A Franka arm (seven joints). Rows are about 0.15 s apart.
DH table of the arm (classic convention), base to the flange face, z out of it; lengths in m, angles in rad. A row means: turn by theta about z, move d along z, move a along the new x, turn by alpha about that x. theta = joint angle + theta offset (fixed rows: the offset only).
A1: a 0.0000, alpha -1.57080, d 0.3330, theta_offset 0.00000
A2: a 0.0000, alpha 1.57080, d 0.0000, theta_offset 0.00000
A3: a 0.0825, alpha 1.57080, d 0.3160, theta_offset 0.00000
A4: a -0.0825, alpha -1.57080, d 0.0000, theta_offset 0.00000
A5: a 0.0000, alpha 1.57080, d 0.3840, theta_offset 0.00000
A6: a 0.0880, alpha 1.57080, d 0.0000, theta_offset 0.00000
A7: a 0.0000, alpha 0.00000, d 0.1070, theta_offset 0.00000
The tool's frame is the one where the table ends.
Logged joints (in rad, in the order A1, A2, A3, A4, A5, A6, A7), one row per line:
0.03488, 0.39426, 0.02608, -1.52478, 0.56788, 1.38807, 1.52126
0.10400, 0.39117, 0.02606, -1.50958, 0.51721, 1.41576, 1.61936
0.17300, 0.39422, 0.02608, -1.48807, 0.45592, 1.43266, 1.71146
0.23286, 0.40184, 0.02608, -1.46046, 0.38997, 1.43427, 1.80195
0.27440, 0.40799, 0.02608, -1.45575, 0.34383, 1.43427, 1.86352
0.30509, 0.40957, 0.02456, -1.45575, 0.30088, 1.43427, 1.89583
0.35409, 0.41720, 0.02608, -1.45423, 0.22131, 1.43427, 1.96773
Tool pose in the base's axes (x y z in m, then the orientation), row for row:
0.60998, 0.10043, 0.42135, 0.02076, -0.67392, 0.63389, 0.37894
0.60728, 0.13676, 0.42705, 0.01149, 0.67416, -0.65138, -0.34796
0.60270, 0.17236, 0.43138, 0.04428, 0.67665, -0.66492, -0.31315
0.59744, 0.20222, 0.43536, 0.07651, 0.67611, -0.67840, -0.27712
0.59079, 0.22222, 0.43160, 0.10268, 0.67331, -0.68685, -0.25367
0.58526, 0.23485, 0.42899, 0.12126, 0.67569, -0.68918, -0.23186
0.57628, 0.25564, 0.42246, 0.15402, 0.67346, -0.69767, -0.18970
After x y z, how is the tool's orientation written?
As a quaternion, w x y z.
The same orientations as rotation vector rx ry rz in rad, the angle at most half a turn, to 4 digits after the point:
-2.0896, 1.9655, 1.1750
2.1026, -2.0315, -1.0852
2.0678, -2.0320, -0.9570
2.0264, -2.0333, -0.8306
1.9873, -2.0272, -0.7487
1.9730, -2.0124, -0.6770
1.9305, -1.9999, -0.5438

